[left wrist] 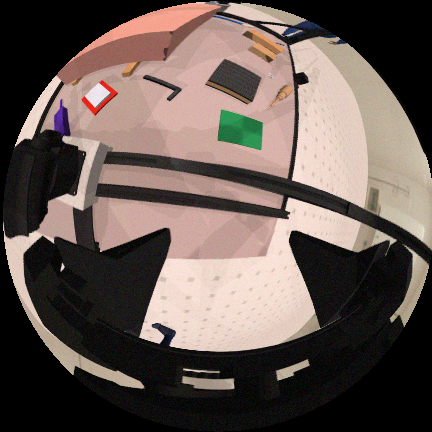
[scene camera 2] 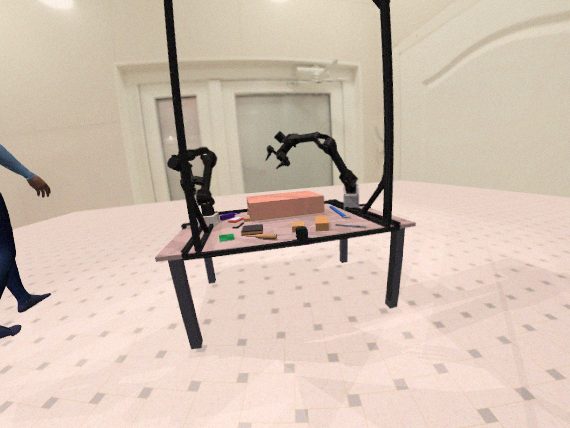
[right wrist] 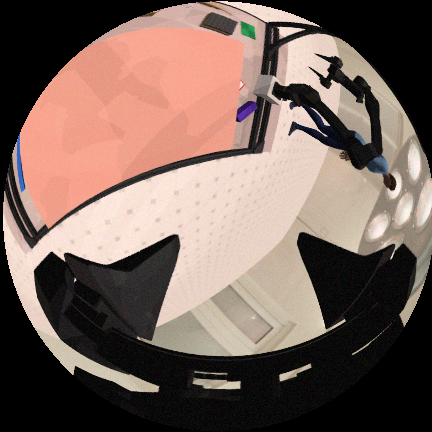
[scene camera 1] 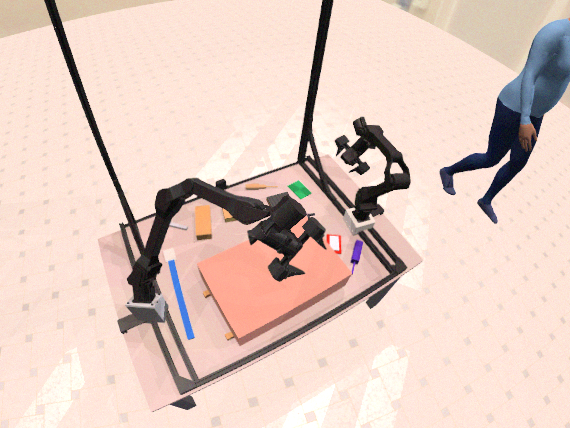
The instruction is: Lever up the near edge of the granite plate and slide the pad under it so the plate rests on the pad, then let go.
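Where they show: left gripper, fingertip midpoint: point(left wrist: 232, 235) point(right wrist: 310, 59) point(scene camera 1: 342, 164); right gripper, fingertip midpoint: point(scene camera 2: 270, 164) point(right wrist: 241, 239) point(scene camera 1: 315, 261); left arm's base, link origin: point(left wrist: 67, 169) point(scene camera 2: 208, 214) point(right wrist: 277, 90) point(scene camera 1: 361, 215); right arm's base, link origin: point(scene camera 2: 351, 189) point(scene camera 1: 144, 299).
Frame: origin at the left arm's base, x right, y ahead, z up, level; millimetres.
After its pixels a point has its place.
Observation:
The granite plate, a large salmon block point(scene camera 1: 270, 300) {y 507, x -263, z 57 mm} point(scene camera 2: 285, 206) {y 467, x -6, z 16 mm} point(left wrist: 125, 45) point(right wrist: 130, 100) {y 436, x -174, z 57 mm}, lies flat; wooden strip ends point(scene camera 1: 230, 336) point(left wrist: 131, 68) stick out beneath it. A dark ribbed pad on a wooden base point(scene camera 1: 276, 199) {y 307, x 219, z -41 mm} point(scene camera 2: 252, 229) {y 297, x 230, z -41 mm} point(left wrist: 235, 80) {y 274, x 197, z -41 mm} point(right wrist: 219, 23) lies apart from it, partly hidden in scene camera 1. A blue bar point(scene camera 1: 181, 300) {y 801, x -129, z -56 mm} point(scene camera 2: 338, 212) {y 799, x -64, z -57 mm} point(right wrist: 20, 170) lies beside the plate. My right gripper point(scene camera 1: 314, 260) {y 387, x -268, z 265 mm} point(scene camera 2: 272, 163) {y 387, x -268, z 265 mm} point(right wrist: 241, 239) {y 387, x -268, z 265 mm} is open and empty, high above the plate. My left gripper point(scene camera 1: 345, 163) {y 9, x 216, z 108 mm} point(left wrist: 232, 235) {y 9, x 216, z 108 mm} point(right wrist: 310, 59) {y 9, x 216, z 108 mm} is open and empty, raised beyond the table's side.
A green sheet point(scene camera 1: 299, 189) {y 175, x 264, z -62 mm} point(left wrist: 240, 130) {y 169, x 261, z -62 mm}, a wooden-handled tool point(scene camera 2: 267, 236) {y 377, x 339, z -46 mm}, an orange block point(scene camera 1: 203, 222) {y 646, x 173, z -25 mm} point(scene camera 2: 322, 223) {y 635, x 261, z -27 mm}, a red-edged white card point(scene camera 1: 334, 243) {y 153, x -68, z -49 mm} point(left wrist: 99, 96) {y 143, x -45, z -50 mm}, a black angled key point(left wrist: 162, 86) {y 197, x 78, z -61 mm} and a purple tool point(scene camera 1: 357, 252) {y 86, x -146, z -33 mm} lie around the plate. Black posts point(scene camera 1: 316, 75) {y 106, x 414, z 449 mm} rise from the table frame.

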